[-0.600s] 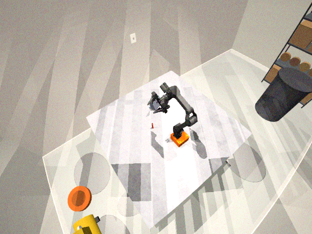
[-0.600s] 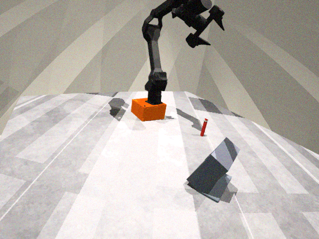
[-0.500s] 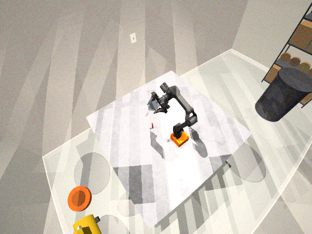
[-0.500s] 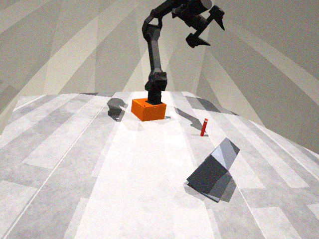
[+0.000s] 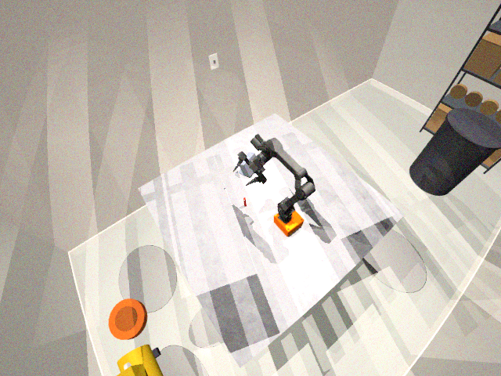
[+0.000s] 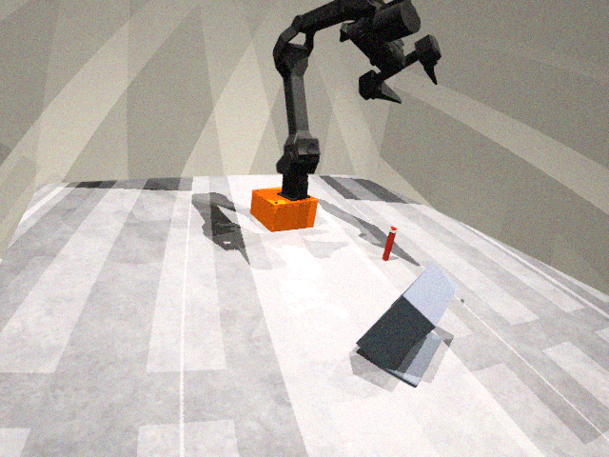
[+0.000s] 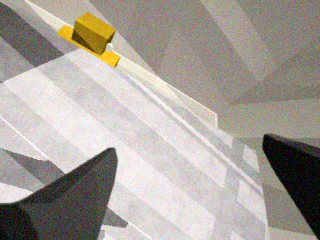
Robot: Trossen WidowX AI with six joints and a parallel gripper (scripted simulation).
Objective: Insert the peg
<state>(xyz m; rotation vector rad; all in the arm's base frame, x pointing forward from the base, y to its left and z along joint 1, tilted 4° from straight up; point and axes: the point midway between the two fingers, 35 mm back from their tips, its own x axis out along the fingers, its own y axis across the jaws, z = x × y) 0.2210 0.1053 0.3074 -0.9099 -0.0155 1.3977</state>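
Right now the red peg is 320 mm below my gripper tip, 50 mm to the right of it and 50 mm ahead of it. Also, from my gripper tip: sloped panel: 320 mm below, 280 mm to the right, 230 mm ahead.
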